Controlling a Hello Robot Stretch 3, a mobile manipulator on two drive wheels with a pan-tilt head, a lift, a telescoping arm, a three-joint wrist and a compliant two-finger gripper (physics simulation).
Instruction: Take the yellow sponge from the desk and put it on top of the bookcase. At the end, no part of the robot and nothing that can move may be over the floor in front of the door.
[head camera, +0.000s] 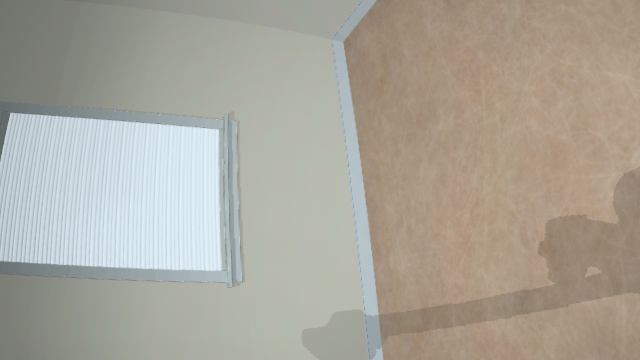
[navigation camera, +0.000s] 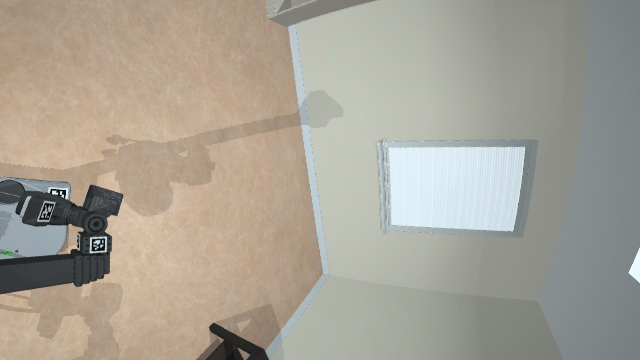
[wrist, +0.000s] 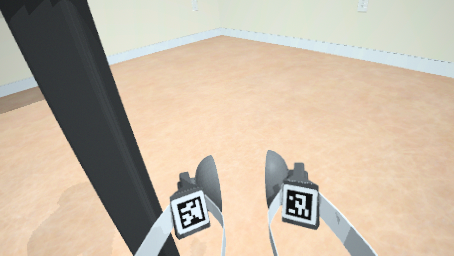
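Pixels of known places: gripper, fingertip midpoint: (wrist: 241, 172); robot's base, link origin: (navigation camera: 10, 190).
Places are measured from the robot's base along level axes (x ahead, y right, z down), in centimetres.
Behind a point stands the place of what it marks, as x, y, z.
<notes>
My gripper (wrist: 241, 172) {3.2, -9.4, -49.7} is open in the wrist view, with its two grey fingertips apart and bare floor between them. The dark arm or mast runs down the left of that view. In the navigation camera the wrist joints show at the left, above the robot's base; the fingertips cannot be made out there. The yellow sponge, the desk and the door do not show in the three views. A pale piece of furniture (navigation camera: 310, 11) {165.7, 136.8, -35.2} is cut off at the top of the navigation view; I cannot tell whether it is the bookcase.
A window (head camera: 112, 192) {23.1, 221.5, -140.9} (navigation camera: 457, 187) {24.3, 220.8, -146.6} with a pleated white blind is in the wall. A dark-framed piece of furniture (navigation camera: 239, 339) {-83.2, 98.5, -26.7} is cut off at the bottom of the navigation view, near the room's corner. White baseboards edge the floor. Shadows of the robot lie on the floor.
</notes>
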